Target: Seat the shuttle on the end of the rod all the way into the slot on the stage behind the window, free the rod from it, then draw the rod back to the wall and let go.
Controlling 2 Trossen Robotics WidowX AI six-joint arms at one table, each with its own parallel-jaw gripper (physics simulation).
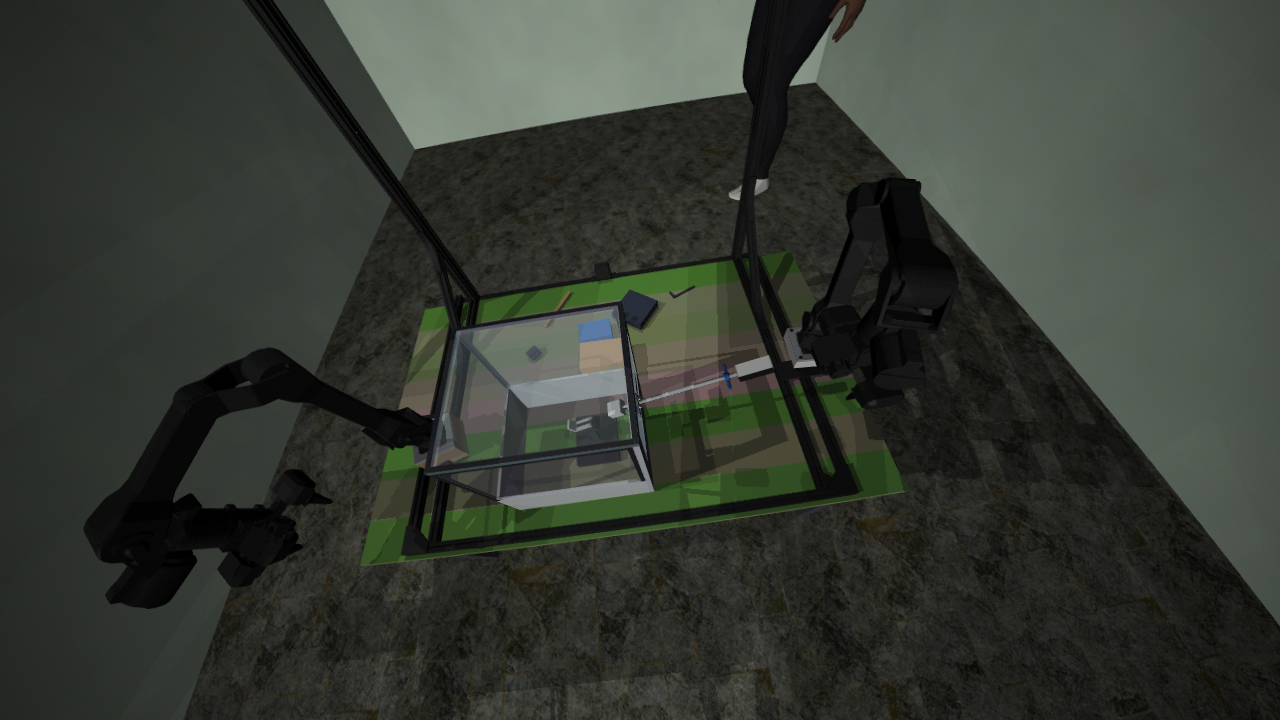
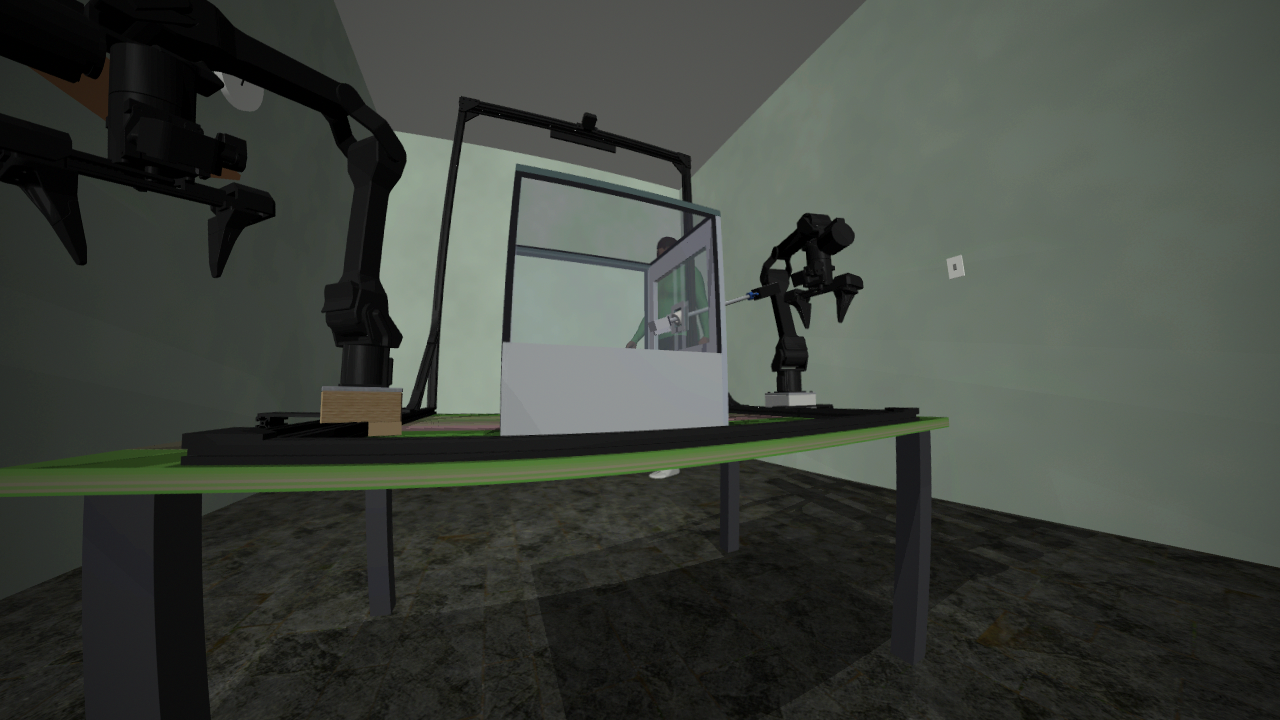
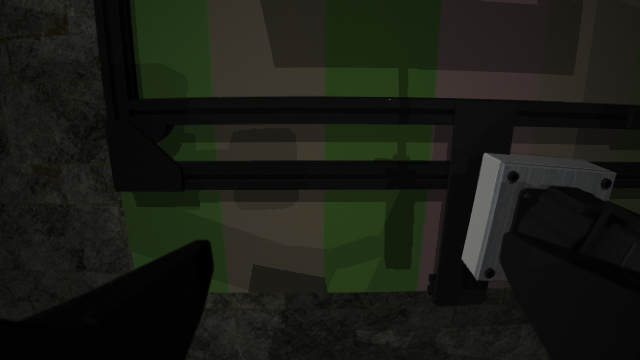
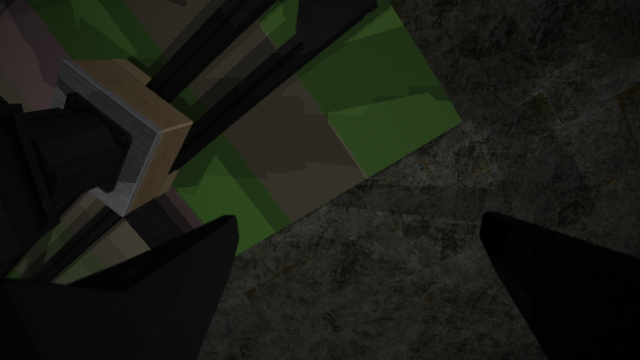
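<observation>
The thin rod passes through the right wall of the glass-sided box. A blue collar and a pale handle are at its outer end. The white shuttle is at the rod's inner end, inside the box. The stage with pale parts on a dark block shows left of the shuttle, apart from it; its slot is too small to make out. My left gripper is open and empty, outside near the handle end. My right gripper is open and empty, beyond the table's edge.
A dark block and a small black hooked tool lie behind the box. Blue and tan blocks show through its glass. Black frame rails border the table. A person stands behind.
</observation>
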